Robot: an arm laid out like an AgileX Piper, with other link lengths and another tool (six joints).
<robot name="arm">
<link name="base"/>
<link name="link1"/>
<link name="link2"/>
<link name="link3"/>
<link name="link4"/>
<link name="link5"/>
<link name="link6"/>
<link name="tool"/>
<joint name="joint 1" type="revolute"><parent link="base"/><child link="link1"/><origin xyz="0 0 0.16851" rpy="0 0 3.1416"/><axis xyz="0 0 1"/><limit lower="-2.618" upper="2.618"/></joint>
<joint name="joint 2" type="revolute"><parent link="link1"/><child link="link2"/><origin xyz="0 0 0" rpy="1.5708 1.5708 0"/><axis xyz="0 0 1"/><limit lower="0" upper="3.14"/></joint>
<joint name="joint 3" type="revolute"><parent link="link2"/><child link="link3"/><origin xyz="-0.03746 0.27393 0"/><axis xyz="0 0 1"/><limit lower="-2.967" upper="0"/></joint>
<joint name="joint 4" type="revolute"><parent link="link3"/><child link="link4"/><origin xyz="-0.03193 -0.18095 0" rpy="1.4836 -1.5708 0"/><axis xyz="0 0 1"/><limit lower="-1.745" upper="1.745"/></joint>
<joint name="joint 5" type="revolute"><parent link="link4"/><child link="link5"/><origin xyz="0 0 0" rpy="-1.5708 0 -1.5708"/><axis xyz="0 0 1"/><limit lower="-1.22" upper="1.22"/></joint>
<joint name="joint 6" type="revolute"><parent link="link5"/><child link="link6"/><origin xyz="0 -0.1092 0" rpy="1.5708 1.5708 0"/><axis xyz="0 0 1"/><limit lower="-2.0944" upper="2.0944"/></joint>
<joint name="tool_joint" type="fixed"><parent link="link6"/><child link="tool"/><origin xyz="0.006 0.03 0.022" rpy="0 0.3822 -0.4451"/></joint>
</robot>
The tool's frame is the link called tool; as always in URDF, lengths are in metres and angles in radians.
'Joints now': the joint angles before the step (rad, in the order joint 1, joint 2, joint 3, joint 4, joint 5, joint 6). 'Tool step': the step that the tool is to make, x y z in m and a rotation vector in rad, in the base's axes. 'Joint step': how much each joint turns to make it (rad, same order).
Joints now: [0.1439 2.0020 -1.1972 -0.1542 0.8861 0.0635]
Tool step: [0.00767 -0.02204 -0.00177 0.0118 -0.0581 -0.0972]
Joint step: [-0.0887 -0.0004 0.0000 0.0002 -0.0575 0.0152]
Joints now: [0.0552 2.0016 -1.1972 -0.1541 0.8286 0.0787]
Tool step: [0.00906 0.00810 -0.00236 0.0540 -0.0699 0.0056]
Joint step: [0.0037 -0.0008 0.0009 0.0612 -0.0767 -0.0351]
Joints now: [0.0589 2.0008 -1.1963 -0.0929 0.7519 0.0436]
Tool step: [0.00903 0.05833 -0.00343 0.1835 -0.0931 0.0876]
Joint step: [0.1169 0.0047 0.0032 0.2640 -0.1183 -0.1503]
